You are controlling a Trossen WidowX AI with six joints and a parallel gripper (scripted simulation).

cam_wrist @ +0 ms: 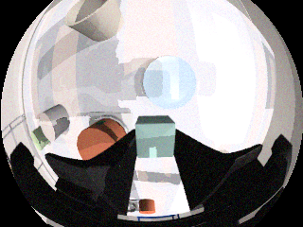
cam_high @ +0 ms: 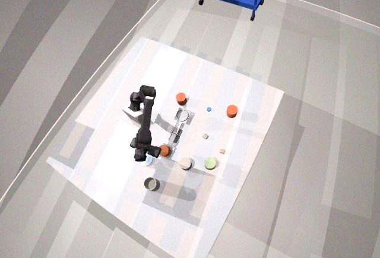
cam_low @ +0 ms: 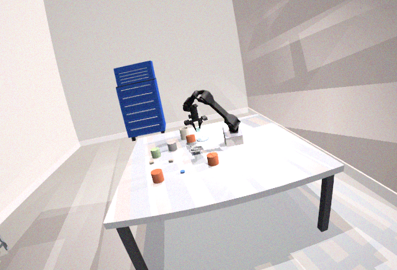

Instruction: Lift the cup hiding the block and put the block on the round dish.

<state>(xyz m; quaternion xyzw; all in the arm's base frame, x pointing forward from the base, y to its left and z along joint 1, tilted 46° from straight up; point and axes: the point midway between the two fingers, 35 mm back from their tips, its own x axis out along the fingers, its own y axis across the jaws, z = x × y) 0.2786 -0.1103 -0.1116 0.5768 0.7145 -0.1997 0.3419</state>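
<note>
My gripper tip is 3 cm past the round pale blue dish, 5 cm to the left of it and 10 cm above it. The rest, counted from my gripper tip: pale teal block: right at my gripper tip; then tan cup: 13 cm ahead, 15 cm to the right, 6 cm below; then orange cup: 7 cm ahead, 5 cm to the left, 5 cm below.
</note>
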